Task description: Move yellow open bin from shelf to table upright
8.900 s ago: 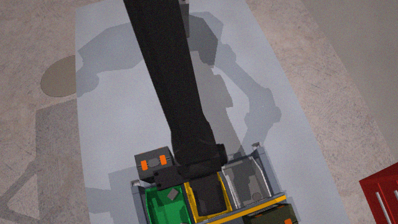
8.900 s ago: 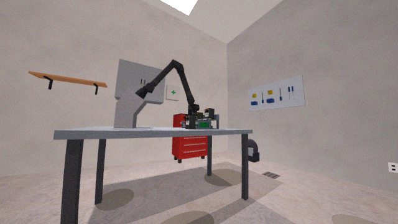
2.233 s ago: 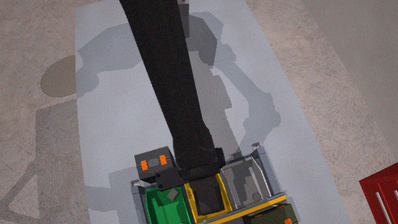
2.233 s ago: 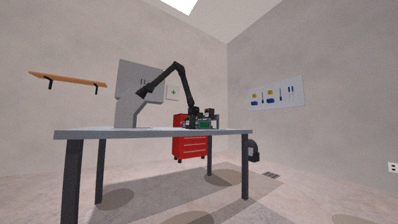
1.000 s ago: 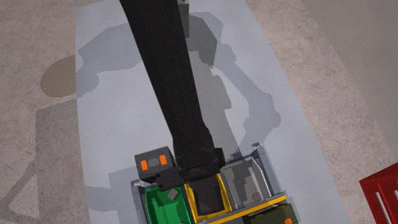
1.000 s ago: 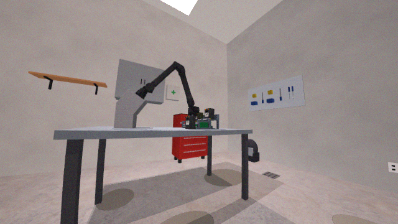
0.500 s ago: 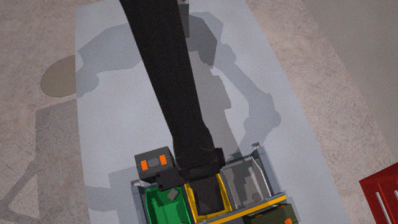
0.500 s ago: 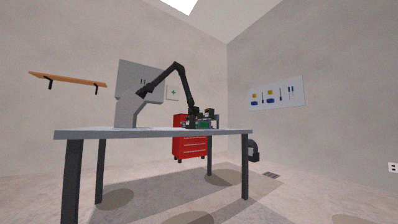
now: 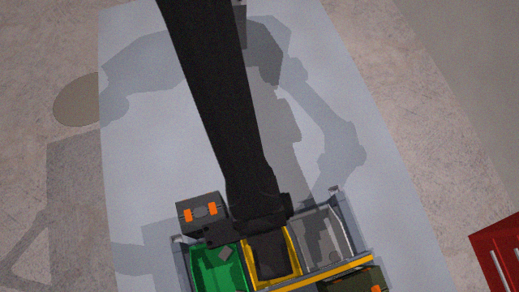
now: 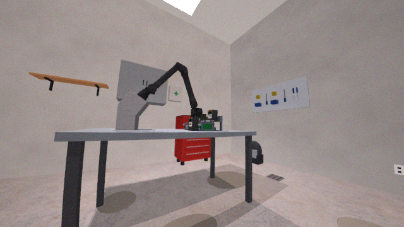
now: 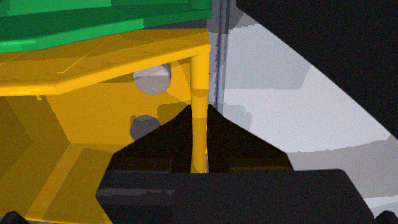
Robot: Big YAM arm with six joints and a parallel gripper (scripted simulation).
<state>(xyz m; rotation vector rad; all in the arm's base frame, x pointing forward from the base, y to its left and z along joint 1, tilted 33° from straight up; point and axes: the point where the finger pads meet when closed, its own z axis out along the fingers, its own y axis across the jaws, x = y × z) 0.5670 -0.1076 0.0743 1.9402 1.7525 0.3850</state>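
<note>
Right now my hand is 8 cm short of the yellow bin, 1 cm to the left of it and 1 cm below it. The rest, counted from my hand: green bin: 12 cm to the right, 6 cm ahead, 1 cm above; grey bin: 10 cm to the left, 10 cm ahead, 1 cm above.
</note>
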